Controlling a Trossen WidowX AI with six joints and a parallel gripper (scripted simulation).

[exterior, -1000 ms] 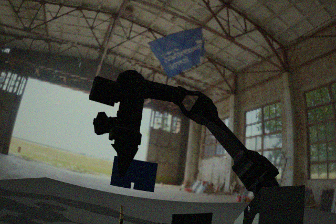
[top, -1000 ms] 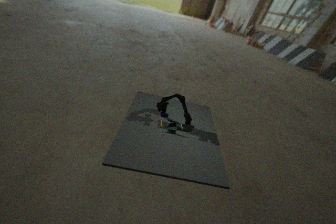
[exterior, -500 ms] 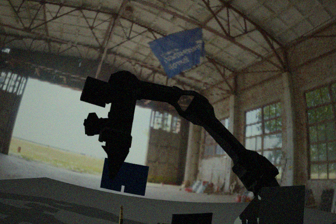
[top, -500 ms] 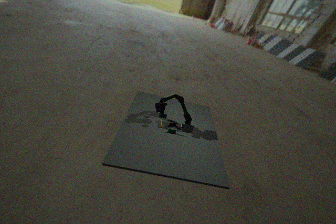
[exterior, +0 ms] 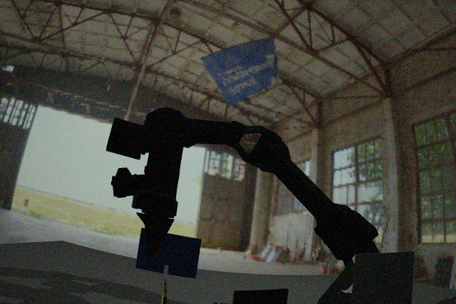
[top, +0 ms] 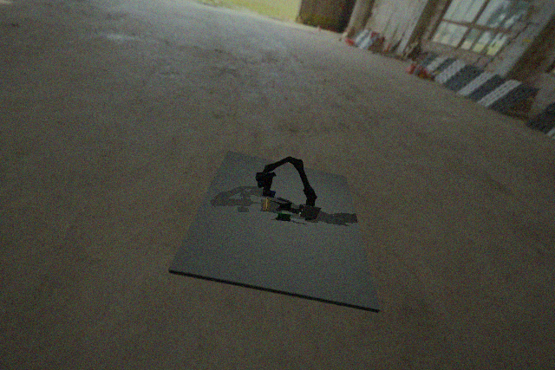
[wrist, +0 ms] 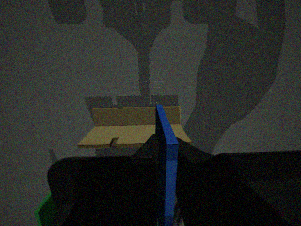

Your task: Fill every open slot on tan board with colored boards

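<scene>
My gripper tip is 30 mm past the tan board, 20 mm to the right of it and 80 mm above it. Also, from my gripper tip: green board 170 mm behind, 150 mm to the left, 80 mm below; then dark flat piece 180 mm behind, 40 mm to the left, 80 mm below; then blue board 30 mm behind.
</scene>
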